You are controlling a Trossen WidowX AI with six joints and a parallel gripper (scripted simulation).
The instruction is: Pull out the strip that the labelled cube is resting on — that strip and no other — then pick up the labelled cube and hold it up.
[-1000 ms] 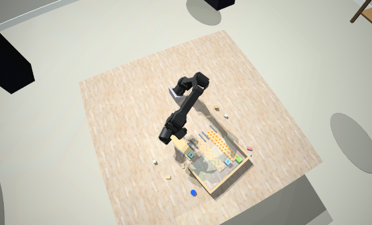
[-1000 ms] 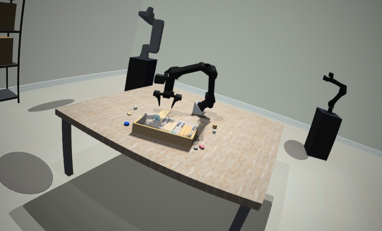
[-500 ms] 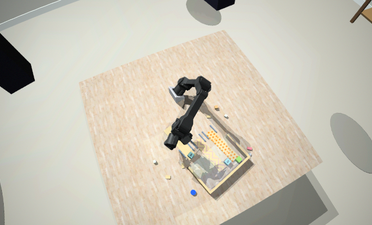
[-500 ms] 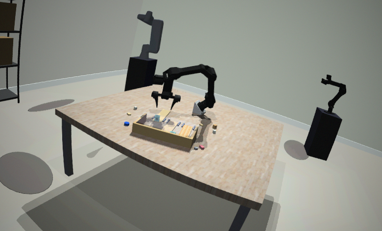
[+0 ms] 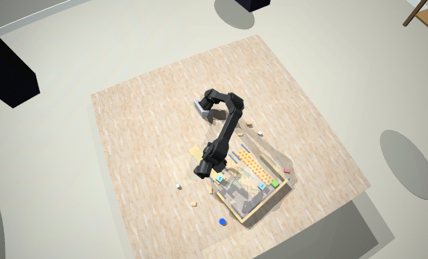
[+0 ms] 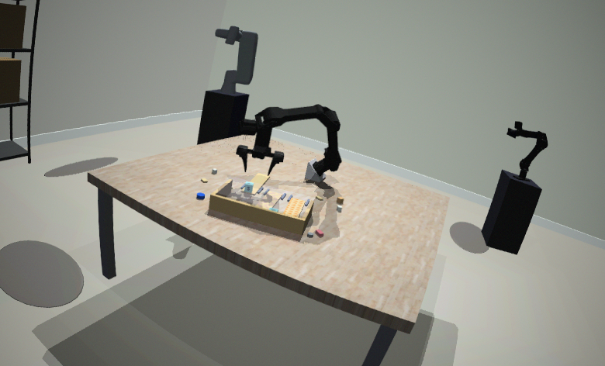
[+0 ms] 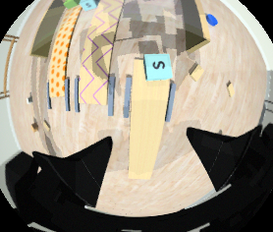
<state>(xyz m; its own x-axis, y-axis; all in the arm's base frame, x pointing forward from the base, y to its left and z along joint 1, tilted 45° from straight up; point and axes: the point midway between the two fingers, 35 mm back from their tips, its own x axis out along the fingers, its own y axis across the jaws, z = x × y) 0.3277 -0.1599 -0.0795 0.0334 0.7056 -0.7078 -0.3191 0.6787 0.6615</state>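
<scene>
My gripper tip is 30 mm past the tan strip, 10 mm to the left of it and 50 mm above it. Also, from my gripper tip: brown cube 100 mm behind, 330 mm to the left, 40 mm below; blue disc 270 mm ahead, 100 mm to the right, 50 mm below; pink block 250 mm ahead, 340 mm to the left, 50 mm below.
</scene>
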